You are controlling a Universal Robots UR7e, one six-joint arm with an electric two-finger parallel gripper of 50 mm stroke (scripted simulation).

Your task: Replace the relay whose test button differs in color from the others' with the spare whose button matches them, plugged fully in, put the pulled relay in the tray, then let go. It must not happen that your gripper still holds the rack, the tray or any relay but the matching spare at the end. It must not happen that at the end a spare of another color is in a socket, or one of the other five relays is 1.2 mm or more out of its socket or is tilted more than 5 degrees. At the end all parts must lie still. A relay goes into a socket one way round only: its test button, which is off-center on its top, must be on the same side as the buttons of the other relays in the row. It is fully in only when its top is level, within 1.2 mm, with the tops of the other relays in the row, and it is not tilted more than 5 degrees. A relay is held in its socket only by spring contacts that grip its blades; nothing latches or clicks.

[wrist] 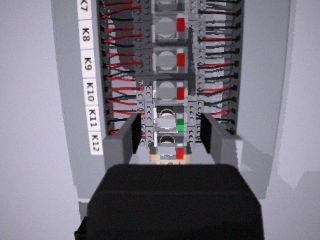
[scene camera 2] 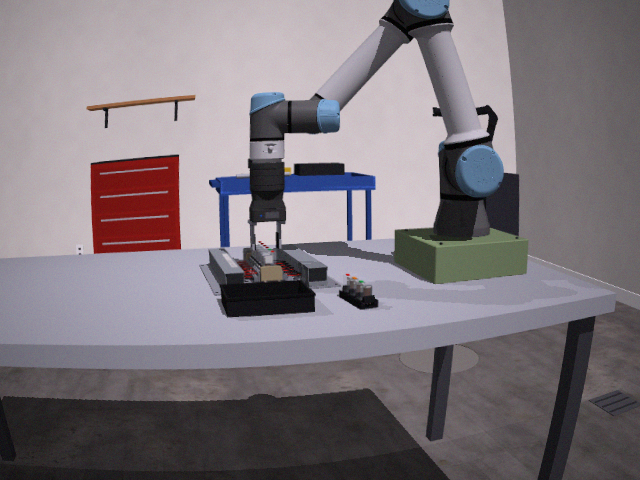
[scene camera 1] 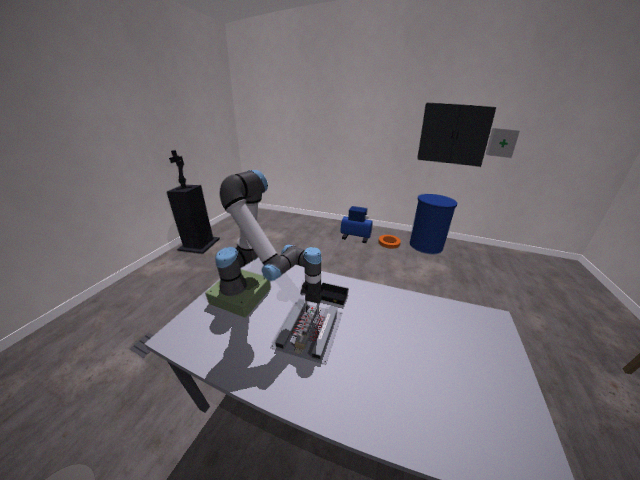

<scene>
The pictures show: my gripper and a black tray.
My gripper is seen too in the wrist view.
</scene>
